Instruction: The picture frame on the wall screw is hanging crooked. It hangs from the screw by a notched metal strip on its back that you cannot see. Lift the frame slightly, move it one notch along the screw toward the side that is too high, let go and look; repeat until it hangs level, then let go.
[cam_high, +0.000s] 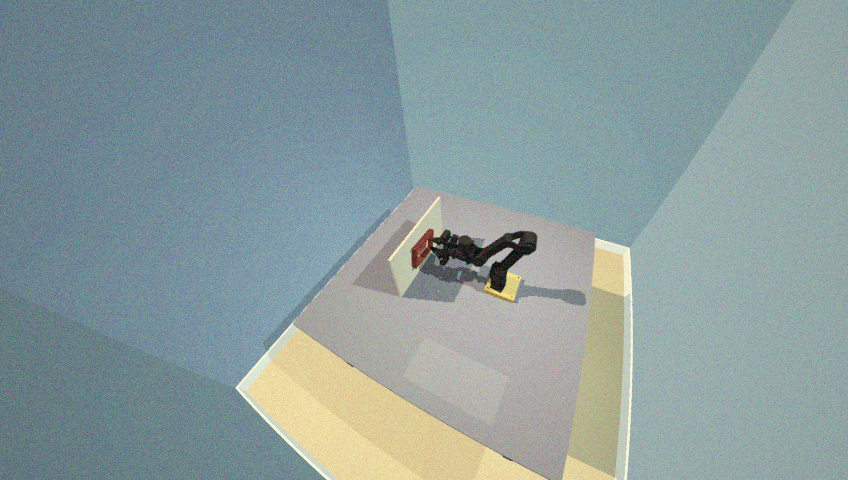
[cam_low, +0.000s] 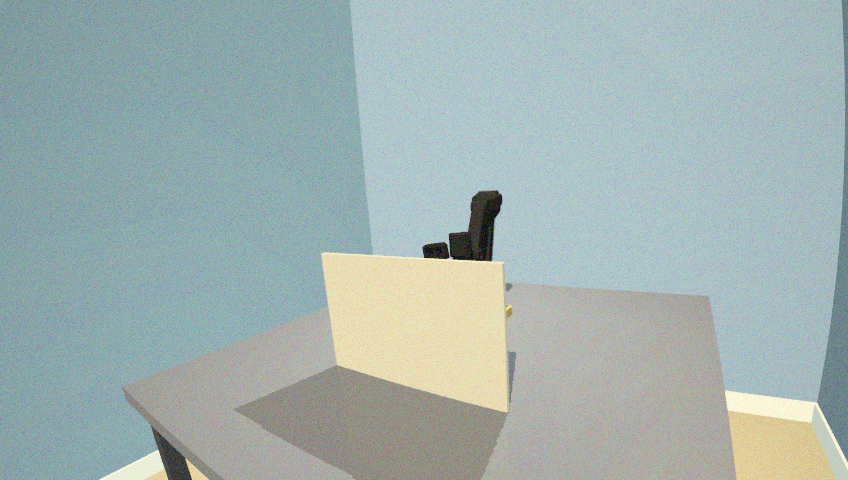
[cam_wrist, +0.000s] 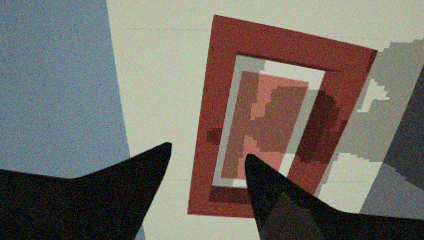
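Right now my gripper tip is 5 cm short of the dark red picture frame, 1 cm to the right of it and 5 cm above it. From my gripper tip the other things lie so: cream wall panel 6 cm ahead, 6 cm below.
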